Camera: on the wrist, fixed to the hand. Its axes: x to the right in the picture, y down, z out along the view.
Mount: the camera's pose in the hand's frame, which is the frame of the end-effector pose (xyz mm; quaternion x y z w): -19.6 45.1 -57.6 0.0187 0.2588 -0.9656 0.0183
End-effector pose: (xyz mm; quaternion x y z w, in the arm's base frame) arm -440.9 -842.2 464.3 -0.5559 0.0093 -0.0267 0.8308
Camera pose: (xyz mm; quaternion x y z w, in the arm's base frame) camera -461.5 -877.1 400.4 -0.0033 0.3221 0.9467 0.0026
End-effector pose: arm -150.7 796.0 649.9 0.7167 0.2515 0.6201 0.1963
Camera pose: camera -204.4 746.5 670.0 -0.3865 0.7590 0.0026 0.5239
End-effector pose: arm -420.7 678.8 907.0 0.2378 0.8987 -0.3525 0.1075
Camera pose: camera -382.5 740.1 929.8 0.7702 -0.2673 0.0655 0.5754
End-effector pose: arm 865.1 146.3 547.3 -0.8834 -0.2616 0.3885 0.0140
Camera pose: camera 914.4 108.4 590.5 0.1362 -0.8469 -0.2301 0.4596
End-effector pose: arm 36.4 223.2 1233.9 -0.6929 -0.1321 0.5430 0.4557
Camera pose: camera 65.3 157.0 1211.1 -0.0171 -0.5434 -0.6069 0.5798
